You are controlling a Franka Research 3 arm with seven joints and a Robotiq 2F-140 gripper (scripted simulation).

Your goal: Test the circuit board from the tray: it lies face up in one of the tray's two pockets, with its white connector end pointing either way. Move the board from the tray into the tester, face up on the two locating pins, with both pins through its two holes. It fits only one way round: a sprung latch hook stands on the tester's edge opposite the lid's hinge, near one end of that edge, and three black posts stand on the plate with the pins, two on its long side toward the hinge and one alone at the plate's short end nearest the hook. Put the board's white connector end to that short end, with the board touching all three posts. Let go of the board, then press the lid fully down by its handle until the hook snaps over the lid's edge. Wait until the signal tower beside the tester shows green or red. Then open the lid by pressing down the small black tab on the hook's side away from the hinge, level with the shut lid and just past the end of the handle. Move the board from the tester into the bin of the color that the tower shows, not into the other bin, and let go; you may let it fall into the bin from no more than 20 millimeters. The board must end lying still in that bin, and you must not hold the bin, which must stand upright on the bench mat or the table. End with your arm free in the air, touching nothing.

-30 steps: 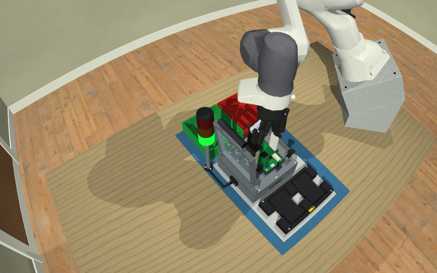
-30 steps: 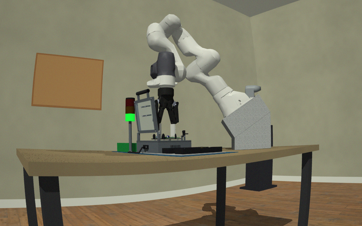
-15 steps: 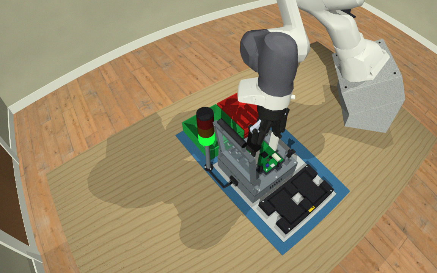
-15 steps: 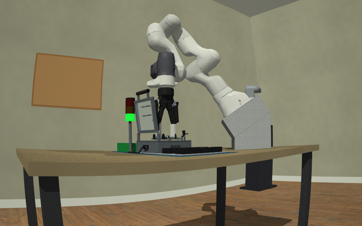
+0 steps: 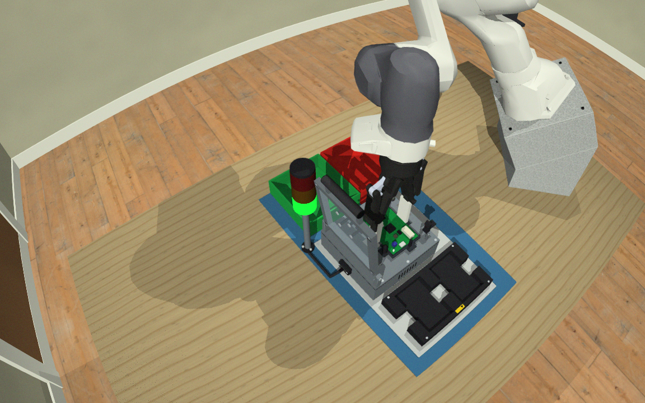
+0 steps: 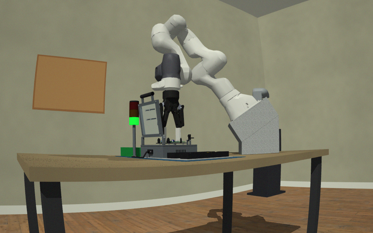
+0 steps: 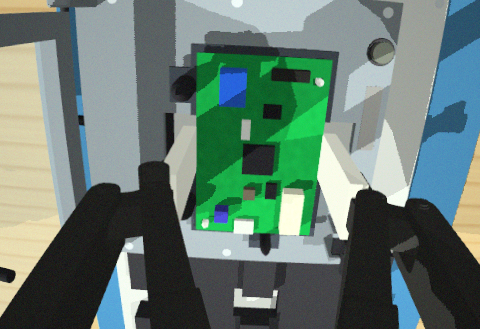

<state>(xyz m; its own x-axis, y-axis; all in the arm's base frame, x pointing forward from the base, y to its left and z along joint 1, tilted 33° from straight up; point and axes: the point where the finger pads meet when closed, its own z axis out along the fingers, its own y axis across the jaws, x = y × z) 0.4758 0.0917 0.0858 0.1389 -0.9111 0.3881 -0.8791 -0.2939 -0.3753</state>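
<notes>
Right now my hand is 2 cm above the green circuit board. Round my hand: clear lid: 11 cm ahead, 9 cm above, 2 cm to the left; latch hook: 7 cm behind, 5 cm to the left, 1 cm below; tester plate: 3 cm below, 1 cm to the left.
</notes>
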